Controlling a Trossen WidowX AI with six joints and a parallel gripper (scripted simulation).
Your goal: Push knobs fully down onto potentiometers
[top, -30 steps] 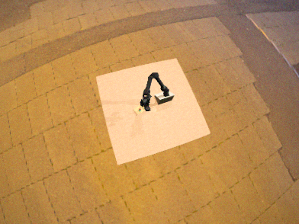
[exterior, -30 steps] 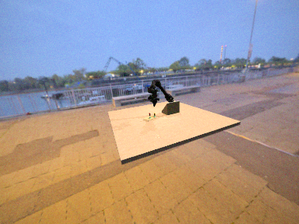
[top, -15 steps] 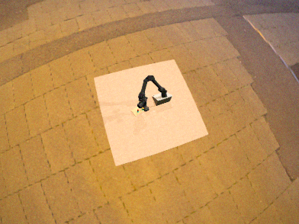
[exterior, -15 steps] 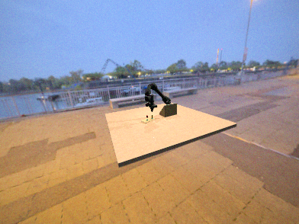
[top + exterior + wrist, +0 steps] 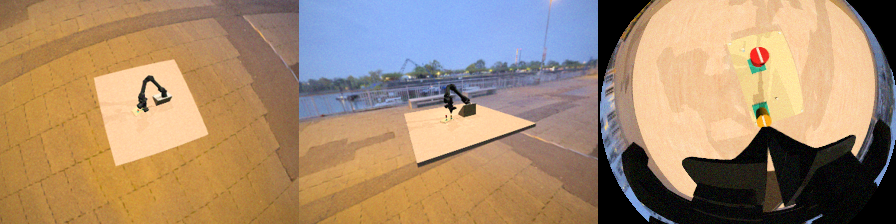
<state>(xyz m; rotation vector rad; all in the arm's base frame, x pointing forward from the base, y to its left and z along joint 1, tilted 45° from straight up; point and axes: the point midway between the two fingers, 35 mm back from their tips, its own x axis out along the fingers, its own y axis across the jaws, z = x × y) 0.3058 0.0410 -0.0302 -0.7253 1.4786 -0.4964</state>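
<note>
Now: gripper tip 40 mm above the yellow knob. Also, from my gripper tip: red knob: 70 mm ahead, 20 mm below, 10 mm to the left.
</note>
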